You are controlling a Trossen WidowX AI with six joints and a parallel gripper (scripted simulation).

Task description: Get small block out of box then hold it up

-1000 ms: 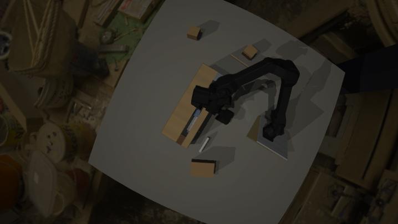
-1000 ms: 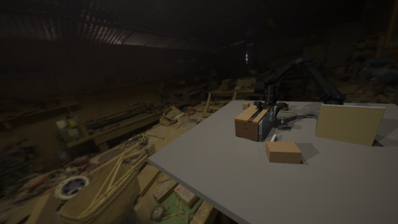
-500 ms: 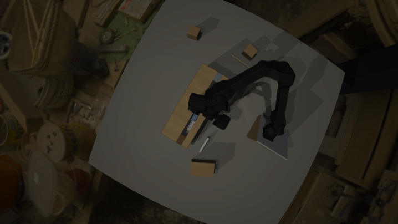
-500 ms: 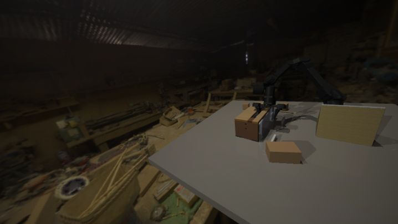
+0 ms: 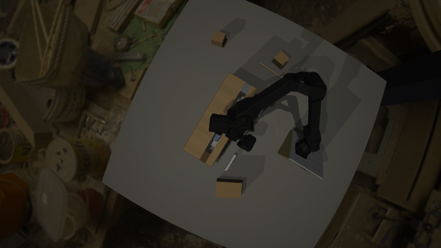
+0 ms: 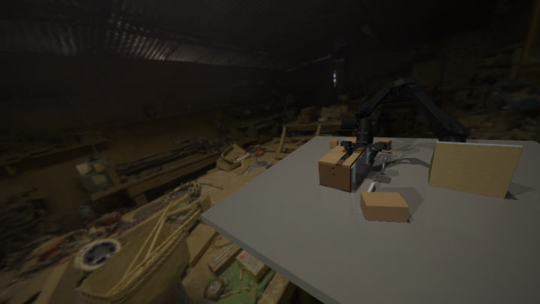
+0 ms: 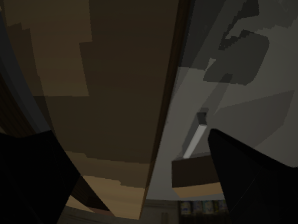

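The blue block lies 6 cm ahead of my gripper tip and 2 cm to the left of it. Round my gripper tip: thin wooden stick 6 cm behind, 39 cm to the right, 8 cm below; wooden box 3 cm ahead, 5 cm to the right, 2 cm below.
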